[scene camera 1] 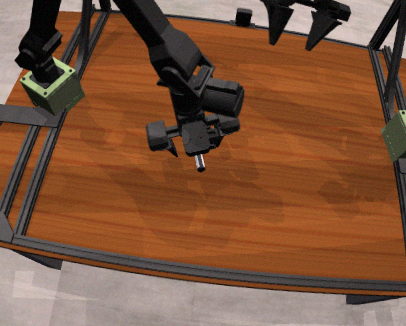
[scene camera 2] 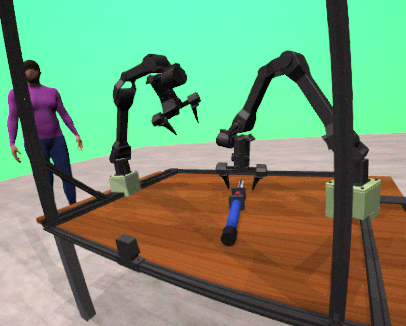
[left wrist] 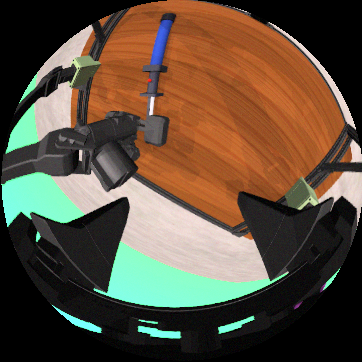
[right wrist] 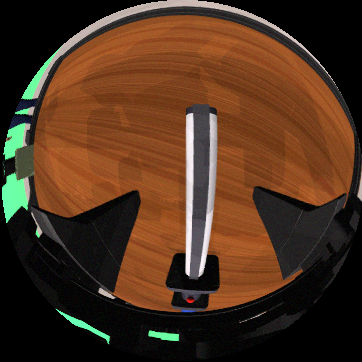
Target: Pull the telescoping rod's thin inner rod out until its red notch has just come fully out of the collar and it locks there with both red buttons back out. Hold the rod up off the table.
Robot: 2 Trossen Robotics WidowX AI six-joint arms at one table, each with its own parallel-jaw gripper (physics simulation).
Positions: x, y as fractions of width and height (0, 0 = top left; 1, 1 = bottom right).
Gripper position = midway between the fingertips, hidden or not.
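There's a telescoping rod (scene camera 2: 0.58, 0.62) (left wrist: 0.43, 0.18) (right wrist: 0.49, 0.77) here for me to see. You can find my left gripper (scene camera 1: 0.72, 0.15) (scene camera 2: 0.46, 0.40) (left wrist: 0.51, 0.55) too, and it's open and holding nothing. As for my right gripper (scene camera 1: 0.48, 0.46) (scene camera 2: 0.59, 0.58) (left wrist: 0.42, 0.33) (right wrist: 0.55, 0.54), that's visible as well.
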